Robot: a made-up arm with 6 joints.
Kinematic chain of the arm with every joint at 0, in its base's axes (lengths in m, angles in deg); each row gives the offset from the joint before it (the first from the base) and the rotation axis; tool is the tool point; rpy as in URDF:
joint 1: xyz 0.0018 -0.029 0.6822 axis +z
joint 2: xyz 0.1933 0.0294 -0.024 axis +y
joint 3: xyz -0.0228 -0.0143 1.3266 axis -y
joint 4: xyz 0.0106 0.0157 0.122 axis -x
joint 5: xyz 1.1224 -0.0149 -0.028 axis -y
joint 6: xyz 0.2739 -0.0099 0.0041 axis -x
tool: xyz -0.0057 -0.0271 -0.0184 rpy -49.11 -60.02 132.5
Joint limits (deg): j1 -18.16..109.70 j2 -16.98..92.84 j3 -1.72..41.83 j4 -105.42..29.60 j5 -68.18..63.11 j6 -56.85..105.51
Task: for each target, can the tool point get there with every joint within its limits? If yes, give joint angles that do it. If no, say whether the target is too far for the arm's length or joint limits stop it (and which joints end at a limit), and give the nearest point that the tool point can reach.
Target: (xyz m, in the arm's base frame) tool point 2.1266 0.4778 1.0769
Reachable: yes | joints 17.12 39.58 2.26 -45.43 50.75 41.22
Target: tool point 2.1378 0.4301 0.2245
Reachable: yes | joints 8.88 62.78 13.19 -42.05 -38.59 14.66
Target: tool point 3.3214 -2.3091 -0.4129
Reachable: no: too far | nearest point 2.4369 -0.9469 -0.0438 | short by 1.666 m
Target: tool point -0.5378 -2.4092 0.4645
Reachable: no: joint limits stop it (at a limit: joint 1, joint 2, joint 3, joint 4, joint 5) | nearest point 1.2096 -0.5827 -0.5858 | short by 2.737 m
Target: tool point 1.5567 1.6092 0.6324
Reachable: yes | joints 43.96 49.83 7.97 -58.76 -9.95 -39.93
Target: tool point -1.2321 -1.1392 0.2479
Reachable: no: joint limits stop it (at a limit: joint 1, joint 2, joint 3, joint 5) | nearest point -0.6195 1.1359 -0.5781 | short by 2.497 m
